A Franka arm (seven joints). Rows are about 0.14 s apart.
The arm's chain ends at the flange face. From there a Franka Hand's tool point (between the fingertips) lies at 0.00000 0.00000 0.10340 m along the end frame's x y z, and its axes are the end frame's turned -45 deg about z.
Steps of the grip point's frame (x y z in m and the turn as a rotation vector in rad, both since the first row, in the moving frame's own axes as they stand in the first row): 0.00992, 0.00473, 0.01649, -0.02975, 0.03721, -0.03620; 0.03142, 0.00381, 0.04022, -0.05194, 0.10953, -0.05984; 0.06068, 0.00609, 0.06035, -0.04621, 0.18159, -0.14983; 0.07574, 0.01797, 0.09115, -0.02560, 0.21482, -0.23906; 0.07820, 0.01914, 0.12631, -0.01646, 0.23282, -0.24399
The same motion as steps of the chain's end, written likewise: 0.00548, -0.00304, 0.01661, 0.00528, 0.04735, -0.03620; 0.01327, -0.01497, 0.04098, 0.04072, 0.11418, -0.05984; 0.03146, -0.02756, 0.06216, 0.09573, 0.16108, -0.14983; 0.05063, -0.02517, 0.09355, 0.13380, 0.17000, -0.23906; 0.05286, -0.02404, 0.12910, 0.15299, 0.17627, -0.24399
